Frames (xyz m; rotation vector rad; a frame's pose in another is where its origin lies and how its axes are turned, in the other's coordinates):
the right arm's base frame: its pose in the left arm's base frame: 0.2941 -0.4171 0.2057 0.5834 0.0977 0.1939
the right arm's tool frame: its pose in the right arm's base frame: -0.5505 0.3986 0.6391 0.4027 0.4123 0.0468
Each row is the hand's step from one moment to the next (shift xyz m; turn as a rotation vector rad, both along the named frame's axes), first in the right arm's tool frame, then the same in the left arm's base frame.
Working: the right arm's tool frame: its pose in the left arm's base frame: -0.2118 -0.5500 0.9783 0.9413 0.5319 0.3425

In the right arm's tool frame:
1: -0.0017 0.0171 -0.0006 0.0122 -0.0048 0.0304
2: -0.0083 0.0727 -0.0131 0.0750 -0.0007 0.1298
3: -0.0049 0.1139 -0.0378 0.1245 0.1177 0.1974
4: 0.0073 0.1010 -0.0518 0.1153 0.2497 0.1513
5: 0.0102 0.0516 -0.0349 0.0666 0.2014 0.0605
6: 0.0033 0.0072 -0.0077 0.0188 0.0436 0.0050
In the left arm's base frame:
1: -0.0026 0.0090 0.0144 0.0276 -0.0169 0.0070
2: -0.0178 0.0446 0.0567 0.1355 -0.0500 0.0401
3: -0.0311 0.0855 0.0784 0.2088 -0.0056 0.1571
4: -0.0285 0.0939 0.0575 0.1685 0.0933 0.2478
5: -0.0140 0.0569 0.0236 0.0792 0.1034 0.1780
6: -0.0020 0.0108 0.0014 0.0161 0.0300 0.0335

